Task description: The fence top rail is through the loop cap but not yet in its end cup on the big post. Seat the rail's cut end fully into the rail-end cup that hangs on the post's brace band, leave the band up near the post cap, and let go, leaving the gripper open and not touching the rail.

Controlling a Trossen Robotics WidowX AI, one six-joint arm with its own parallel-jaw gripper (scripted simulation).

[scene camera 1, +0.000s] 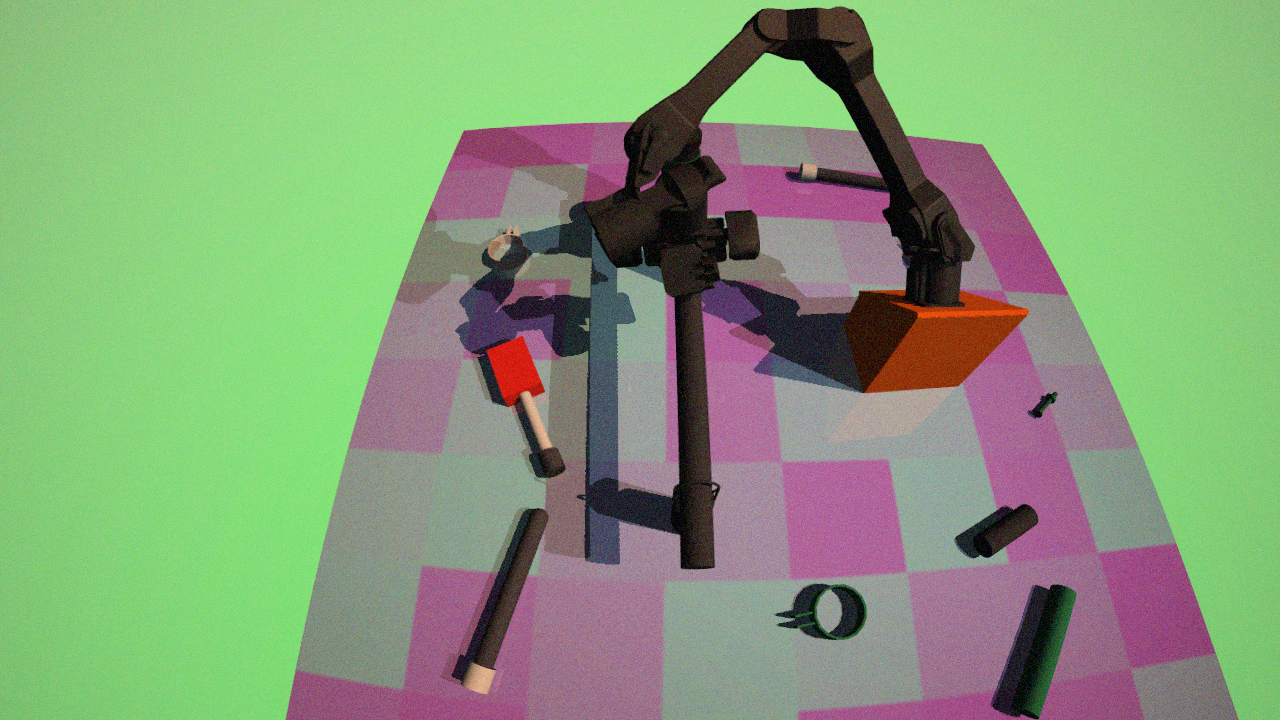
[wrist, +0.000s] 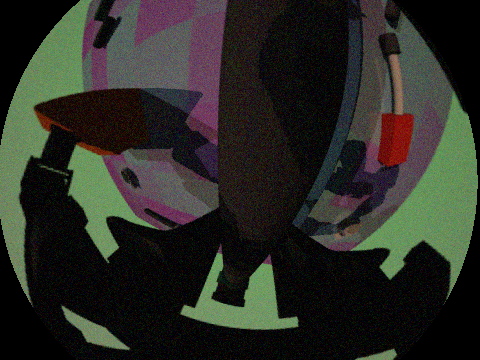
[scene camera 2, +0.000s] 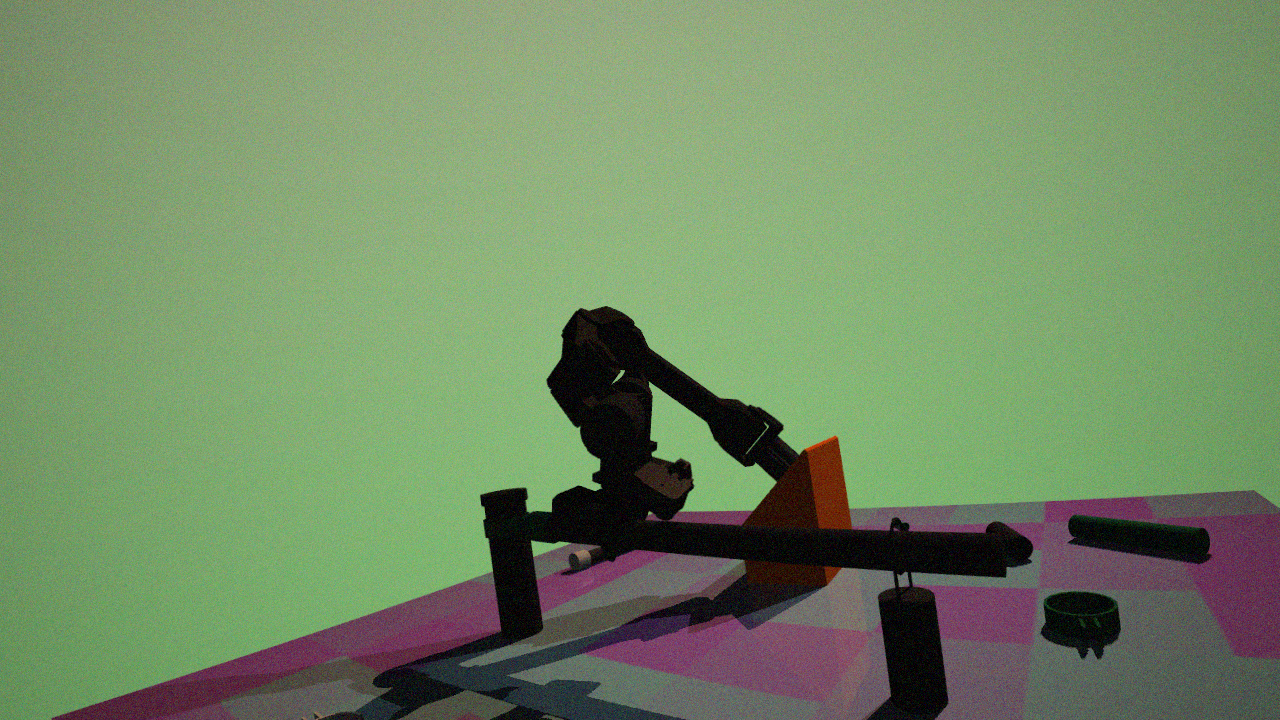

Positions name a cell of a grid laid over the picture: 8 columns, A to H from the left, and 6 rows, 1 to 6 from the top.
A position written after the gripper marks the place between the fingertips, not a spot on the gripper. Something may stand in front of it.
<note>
In view: the gripper (scene camera 2: D5), a top rail (scene camera 2: F5) and a green tube (scene camera 2: H5).
The top rail shows as well in scene camera 1 (scene camera 1: E4) and in the wrist view (wrist: E2). The gripper is seen too in scene camera 1 (scene camera 1: E3) and in the wrist view (wrist: E4).
</note>
